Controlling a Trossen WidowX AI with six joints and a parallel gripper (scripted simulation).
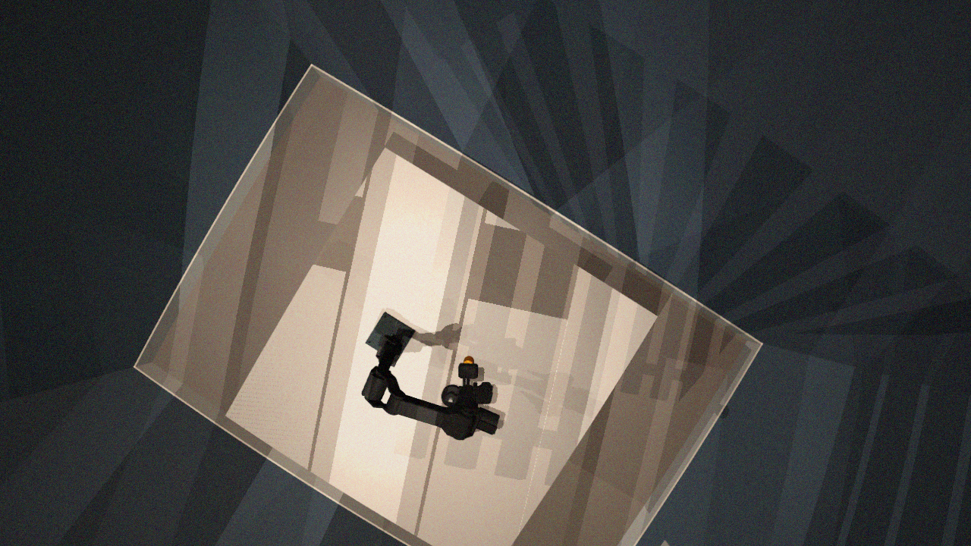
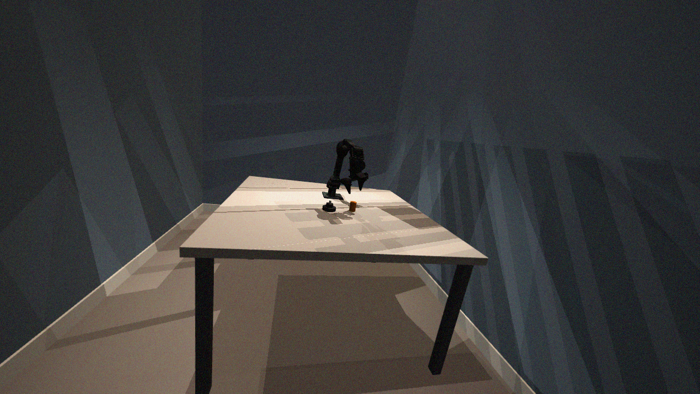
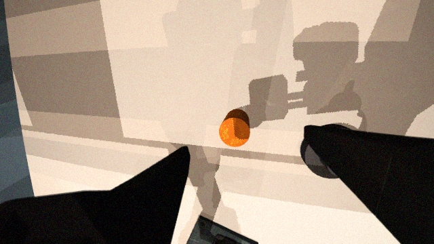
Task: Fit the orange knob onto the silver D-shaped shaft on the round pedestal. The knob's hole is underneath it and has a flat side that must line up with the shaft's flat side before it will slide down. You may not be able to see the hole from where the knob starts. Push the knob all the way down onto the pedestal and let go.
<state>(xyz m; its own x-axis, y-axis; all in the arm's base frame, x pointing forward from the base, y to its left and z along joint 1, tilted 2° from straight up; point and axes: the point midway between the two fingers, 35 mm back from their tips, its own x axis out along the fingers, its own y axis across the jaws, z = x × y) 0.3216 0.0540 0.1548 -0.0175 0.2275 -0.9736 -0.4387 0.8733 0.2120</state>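
Now: gripper tip 9 cm above the orange knob, 2 cm past it and 1 cm to the right of it. Round my gripper tip: round pedestal (14 cm to the right, 10 cm below, 2 cm behind).
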